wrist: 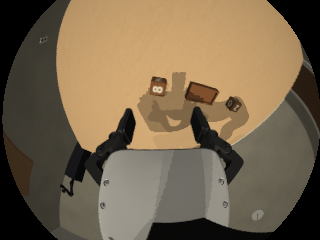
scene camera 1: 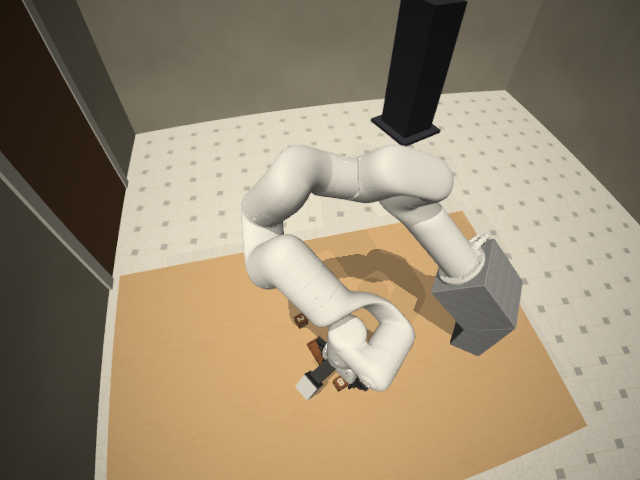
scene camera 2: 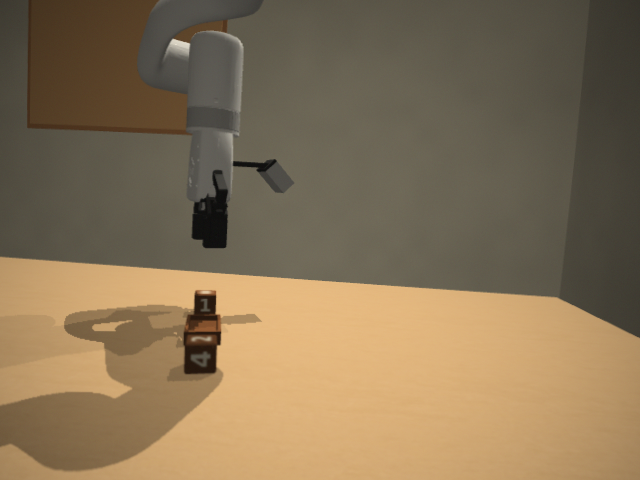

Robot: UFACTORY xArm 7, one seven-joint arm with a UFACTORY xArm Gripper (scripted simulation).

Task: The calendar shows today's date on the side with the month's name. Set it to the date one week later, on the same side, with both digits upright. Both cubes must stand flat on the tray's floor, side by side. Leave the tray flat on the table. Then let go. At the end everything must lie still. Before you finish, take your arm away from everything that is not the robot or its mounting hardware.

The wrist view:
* my gripper: 162, 114
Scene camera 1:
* my gripper: 339, 372
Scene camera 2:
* my gripper: 208, 243
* brown digit cube: 200, 356
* brown tray: 201, 324
